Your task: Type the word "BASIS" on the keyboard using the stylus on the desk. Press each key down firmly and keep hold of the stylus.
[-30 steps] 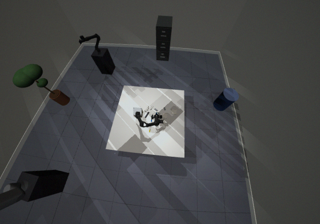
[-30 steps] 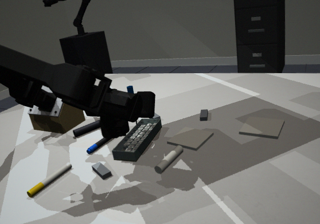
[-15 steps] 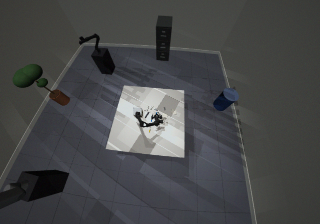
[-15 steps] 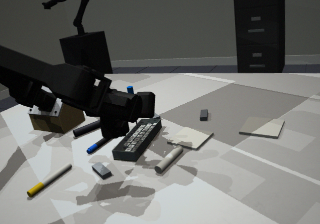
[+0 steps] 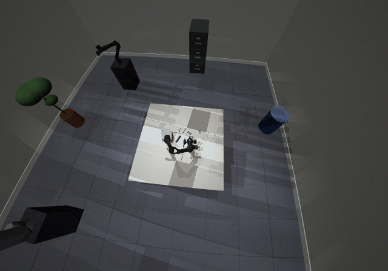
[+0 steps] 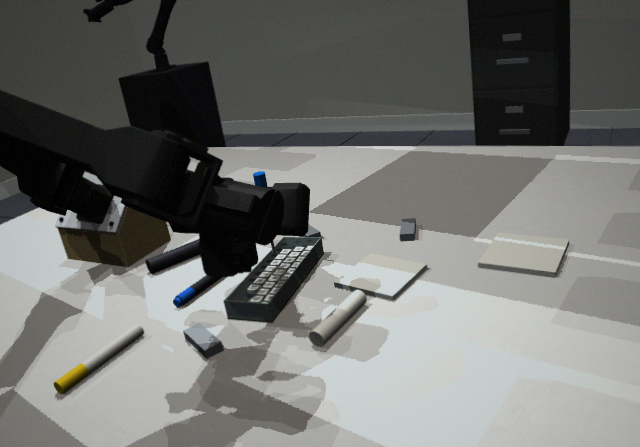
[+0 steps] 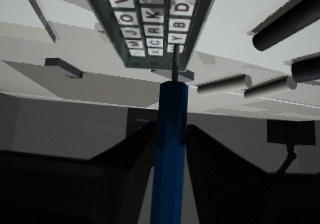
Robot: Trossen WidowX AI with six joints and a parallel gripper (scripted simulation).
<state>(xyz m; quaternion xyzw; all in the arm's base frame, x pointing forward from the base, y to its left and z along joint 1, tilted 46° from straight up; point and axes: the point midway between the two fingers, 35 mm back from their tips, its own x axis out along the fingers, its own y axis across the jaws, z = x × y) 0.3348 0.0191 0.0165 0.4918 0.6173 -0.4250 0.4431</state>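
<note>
Now: the blue-tipped pen 8 cm behind my gripper tip, 8 cm to the right of it and 8 cm below it. From my gripper tip the other things lie so: yellow-tipped pen 8 cm behind, 26 cm to the right, 8 cm below; then dark cylinder 18 cm behind, 8 cm below; then blue stylus 2 cm below.
</note>
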